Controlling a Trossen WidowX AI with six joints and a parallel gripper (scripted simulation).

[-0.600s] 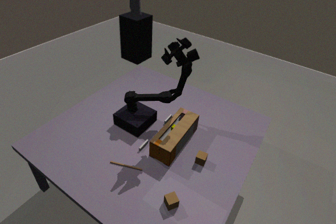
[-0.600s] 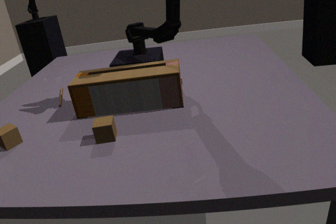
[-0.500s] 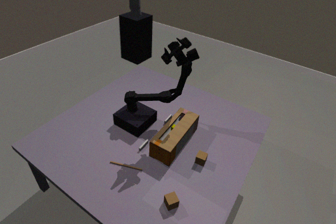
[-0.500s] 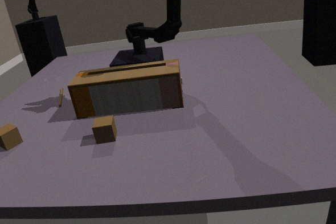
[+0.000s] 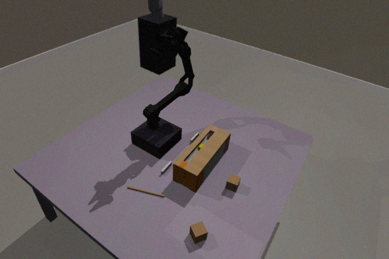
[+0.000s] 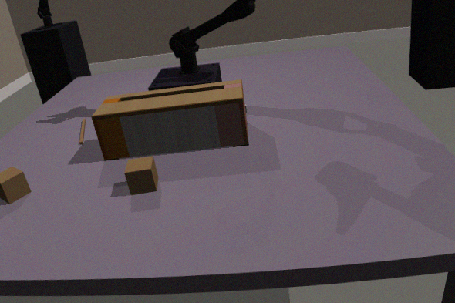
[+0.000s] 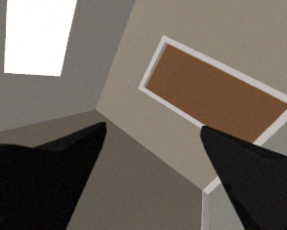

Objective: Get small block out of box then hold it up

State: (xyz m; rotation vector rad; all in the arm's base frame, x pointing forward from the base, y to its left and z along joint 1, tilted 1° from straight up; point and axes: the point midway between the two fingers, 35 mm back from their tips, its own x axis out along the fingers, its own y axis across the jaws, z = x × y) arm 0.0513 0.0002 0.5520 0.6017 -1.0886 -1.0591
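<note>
Right now my gripper tip is 280 mm short of the small yellow block, 60 mm to the right of it and 570 mm above it. Also, from my gripper tip: thin wooden stick (190 mm ahead, 310 mm to the right, 650 mm below); then long tan box (270 mm ahead, 30 mm to the left, 590 mm below).
</note>
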